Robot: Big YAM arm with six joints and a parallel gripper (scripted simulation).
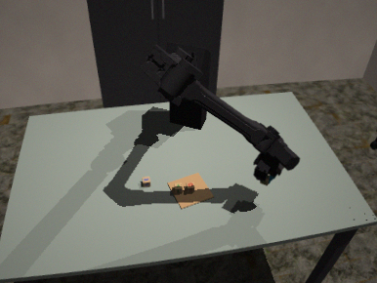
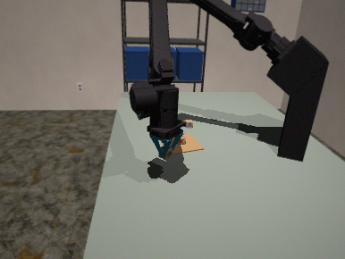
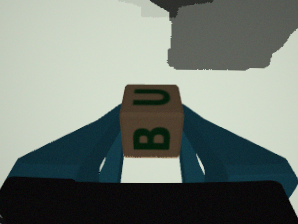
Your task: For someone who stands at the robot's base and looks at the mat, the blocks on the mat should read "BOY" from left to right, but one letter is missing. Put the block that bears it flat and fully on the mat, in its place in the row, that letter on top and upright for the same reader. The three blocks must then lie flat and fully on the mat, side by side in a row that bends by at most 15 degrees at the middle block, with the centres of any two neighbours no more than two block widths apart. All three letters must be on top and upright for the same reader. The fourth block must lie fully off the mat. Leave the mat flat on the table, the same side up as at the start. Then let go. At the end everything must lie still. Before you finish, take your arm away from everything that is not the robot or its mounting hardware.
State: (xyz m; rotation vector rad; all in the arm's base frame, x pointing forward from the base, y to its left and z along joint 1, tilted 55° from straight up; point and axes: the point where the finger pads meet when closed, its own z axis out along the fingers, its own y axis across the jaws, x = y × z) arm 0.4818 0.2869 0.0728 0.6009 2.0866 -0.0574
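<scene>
Right now my hand is 10 cm past the orange mat, 26 cm to the left of it and 11 cm above it. The rest, counted from my hand: wooden block right at my hand.
</scene>
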